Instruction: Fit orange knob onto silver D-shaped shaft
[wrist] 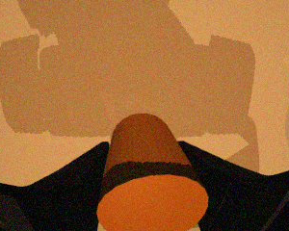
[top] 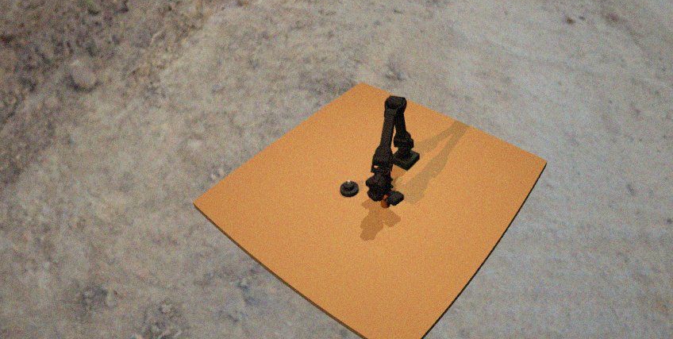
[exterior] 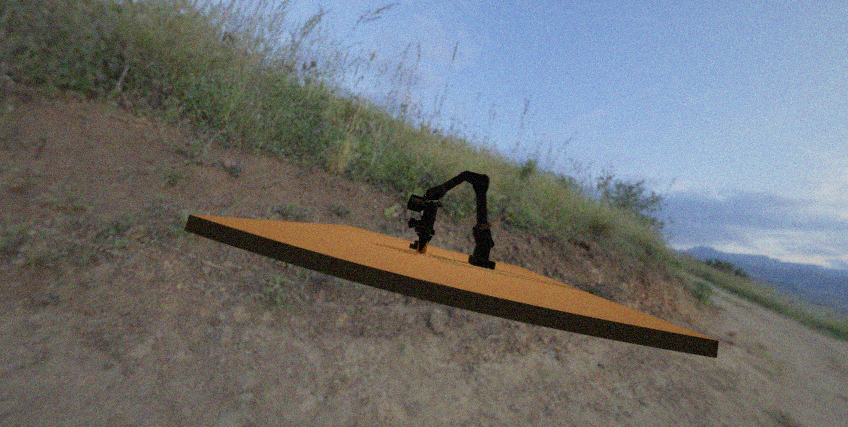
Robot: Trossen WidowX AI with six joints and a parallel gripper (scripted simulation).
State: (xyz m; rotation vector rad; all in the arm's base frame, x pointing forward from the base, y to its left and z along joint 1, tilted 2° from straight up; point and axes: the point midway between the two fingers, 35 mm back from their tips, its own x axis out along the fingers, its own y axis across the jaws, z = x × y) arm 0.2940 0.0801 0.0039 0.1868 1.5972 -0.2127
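My gripper tip is 190 mm to the left of the round pedestal and 10 mm below it. Round my gripper tip: orange knob: 30 mm above.
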